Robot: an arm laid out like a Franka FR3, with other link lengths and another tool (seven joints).
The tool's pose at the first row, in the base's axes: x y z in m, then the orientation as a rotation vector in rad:
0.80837 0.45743 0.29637 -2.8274 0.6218 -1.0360
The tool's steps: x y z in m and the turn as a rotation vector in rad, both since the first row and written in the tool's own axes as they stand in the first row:
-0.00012 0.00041 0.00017 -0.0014 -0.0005 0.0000
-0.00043 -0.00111 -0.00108 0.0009 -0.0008 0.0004
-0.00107 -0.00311 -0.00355 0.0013 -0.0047 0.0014
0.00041 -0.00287 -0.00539 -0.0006 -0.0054 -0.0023
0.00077 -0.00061 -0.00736 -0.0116 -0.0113 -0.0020
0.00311 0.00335 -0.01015 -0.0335 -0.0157 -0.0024
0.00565 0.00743 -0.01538 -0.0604 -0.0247 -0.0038
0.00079 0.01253 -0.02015 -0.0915 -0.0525 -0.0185
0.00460 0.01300 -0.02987 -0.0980 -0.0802 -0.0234
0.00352 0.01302 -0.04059 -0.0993 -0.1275 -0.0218
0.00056 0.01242 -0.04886 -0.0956 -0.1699 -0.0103
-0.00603 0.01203 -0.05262 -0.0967 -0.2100 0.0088
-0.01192 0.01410 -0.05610 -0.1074 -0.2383 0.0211
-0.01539 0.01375 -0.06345 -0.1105 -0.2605 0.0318
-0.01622 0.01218 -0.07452 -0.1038 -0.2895 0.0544
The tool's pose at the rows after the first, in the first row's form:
0.80825 0.45709 0.29609 -2.8288 0.6227 -1.0352
0.80778 0.45870 0.29716 -2.8267 0.6216 -1.0348
0.80647 0.46097 0.29907 -2.8270 0.6224 -1.0289
0.80625 0.46030 0.30134 -2.8311 0.6186 -1.0284
0.80446 0.45824 0.30263 -2.8423 0.6261 -1.0193
0.80293 0.45389 0.30542 -2.8627 0.6405 -1.0122
0.79996 0.44955 0.31018 -2.8894 0.6567 -0.9980
0.79180 0.44715 0.30991 2.9096 -0.6503 0.9487
0.78812 0.44594 0.31962 2.9223 -0.6444 0.9059
0.78059 0.44715 0.32722 2.9514 -0.6459 0.8386
0.77352 0.44948 0.33193 -2.9625 0.6567 -0.7759
0.76672 0.45272 0.33091 -2.9594 0.6785 -0.7121
0.75972 0.45340 0.32962 -2.9655 0.6990 -0.6659
0.75280 0.45564 0.33325 -2.9646 0.7126 -0.6302
0.74577 0.45823 0.34160 -2.9484 0.7339 -0.5844

